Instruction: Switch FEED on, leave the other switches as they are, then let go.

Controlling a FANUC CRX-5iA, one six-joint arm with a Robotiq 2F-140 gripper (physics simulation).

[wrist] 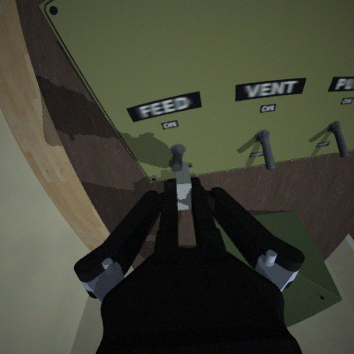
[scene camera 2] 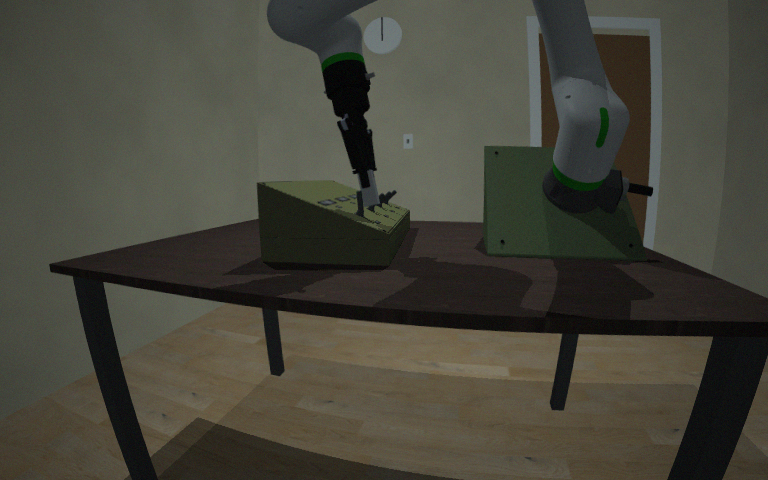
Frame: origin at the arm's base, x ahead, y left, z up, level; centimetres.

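Seen in the pictures: gripper, between the fingertips: (wrist: 181,172) (scene camera 2: 372,205); arm's base, origin of its link: (scene camera 2: 572,189).
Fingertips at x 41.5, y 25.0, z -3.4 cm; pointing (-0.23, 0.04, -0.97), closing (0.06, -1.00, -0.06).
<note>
Offsets run from my fingertips to a thing's top centre. "pt": to the spot under its first point. Level surfaces: height alone.
The FEED switch lever {dx +2.4, dy +0.6, dz +3.0 cm} (scene camera 2: 360,203) (wrist: 177,157) is at the near end of the row on the sloped olive panel box (scene camera 2: 320,240) (wrist: 200,45). It stands about upright in the scene view, unlike its leaning neighbours, and looks short in the wrist view. I cannot tell whether it is fully at ON. My gripper (scene camera 2: 369,198) (wrist: 181,172) is shut and empty. Its fingertips are right at the lever, on its lower side in the wrist view, and seem to touch it. The VENT lever {dx +3.8, dy -11.4, dz +2.0 cm} (wrist: 267,151) and the lever beside it {pt dx +6.9, dy -22.6, dz +0.3 cm} (wrist: 339,140) lean away from their ON labels.
A green box (scene camera 2: 518,198) (wrist: 320,280) stands on the dark table {dz -10.7 cm} (scene camera 2: 453,240) (wrist: 95,170), to the right in the scene view. A second grey arm (scene camera 2: 586,133) reaches down in front of that box. A wall and a door (scene camera 2: 628,101) are behind.
</note>
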